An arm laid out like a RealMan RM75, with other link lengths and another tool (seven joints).
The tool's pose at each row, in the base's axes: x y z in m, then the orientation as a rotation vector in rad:
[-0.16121 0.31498 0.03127 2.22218 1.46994 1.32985]
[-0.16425 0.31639 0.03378 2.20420 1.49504 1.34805]
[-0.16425 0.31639 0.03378 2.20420 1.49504 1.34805]
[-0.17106 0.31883 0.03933 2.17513 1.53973 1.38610]
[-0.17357 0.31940 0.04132 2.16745 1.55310 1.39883]
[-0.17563 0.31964 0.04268 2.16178 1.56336 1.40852]
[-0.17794 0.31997 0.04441 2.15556 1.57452 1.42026]
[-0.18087 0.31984 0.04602 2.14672 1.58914 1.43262]
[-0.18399 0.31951 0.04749 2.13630 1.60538 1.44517]
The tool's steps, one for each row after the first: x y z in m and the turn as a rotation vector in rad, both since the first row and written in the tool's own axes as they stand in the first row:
[0.00223 -0.00131 -0.00329 0.00565 0.01917 -0.01430]
[0.00223 -0.00131 -0.00329 0.00565 0.01917 -0.01430]
[0.00661 -0.00392 -0.01086 0.01809 0.05767 -0.03580]
[0.00792 -0.00474 -0.01371 0.02257 0.07022 -0.04105]
[0.00866 -0.00546 -0.01597 0.02620 0.07981 -0.04490]
[0.00965 -0.00618 -0.01860 0.03017 0.09110 -0.04876]
[0.01014 -0.00714 -0.02177 0.03506 0.10376 -0.05495]
[0.01035 -0.00821 -0.02506 0.04026 0.11702 -0.06241]

